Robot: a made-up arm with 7 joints.
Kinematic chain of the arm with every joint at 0, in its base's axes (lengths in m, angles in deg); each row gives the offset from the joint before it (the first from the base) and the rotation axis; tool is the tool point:
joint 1: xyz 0 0 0.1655 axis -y
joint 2: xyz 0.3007 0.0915 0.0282 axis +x
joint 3: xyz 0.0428 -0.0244 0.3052 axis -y
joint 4: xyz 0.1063 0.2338 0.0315 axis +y
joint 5: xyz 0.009 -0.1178 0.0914 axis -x
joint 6: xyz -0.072 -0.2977 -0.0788 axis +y
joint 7: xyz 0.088 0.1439 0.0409 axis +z
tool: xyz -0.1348 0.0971 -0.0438
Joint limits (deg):
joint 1: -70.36..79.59
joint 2: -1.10..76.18
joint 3: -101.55..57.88
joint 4: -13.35..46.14
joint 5: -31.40..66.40
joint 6: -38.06..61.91
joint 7: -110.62..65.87
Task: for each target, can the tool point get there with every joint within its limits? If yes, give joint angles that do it. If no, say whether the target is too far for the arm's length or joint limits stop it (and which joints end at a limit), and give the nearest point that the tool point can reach.
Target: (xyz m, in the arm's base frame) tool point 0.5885 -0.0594 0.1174
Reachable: yes | joints -33.82 51.74 -9.22 16.45 -8.00 8.55 -71.92
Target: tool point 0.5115 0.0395 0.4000
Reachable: yes | joints -14.23 11.47 -74.46 5.04 20.85 25.38 1.60
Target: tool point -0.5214 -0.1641 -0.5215
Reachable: no: joint limits stop it (at a limit: joint 1, joint 2, joint 5, joint 6, joint 7) | nearest point 0.0311 -0.1090 -0.2720 | short by 0.609 m
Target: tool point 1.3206 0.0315 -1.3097
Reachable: no: too far | nearest point 0.6580 0.0572 -0.3703 | short by 1.150 m
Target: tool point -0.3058 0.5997 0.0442
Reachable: no: joint limits stop it (at a limit: joint 1, joint 2, joint 3, joint 5, joint 6, joint 7) | nearest point -0.2074 0.2803 0.3766 | short by 0.471 m
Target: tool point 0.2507 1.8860 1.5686
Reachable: no: too far | nearest point 0.1204 0.2904 0.8394 | short by 1.759 m
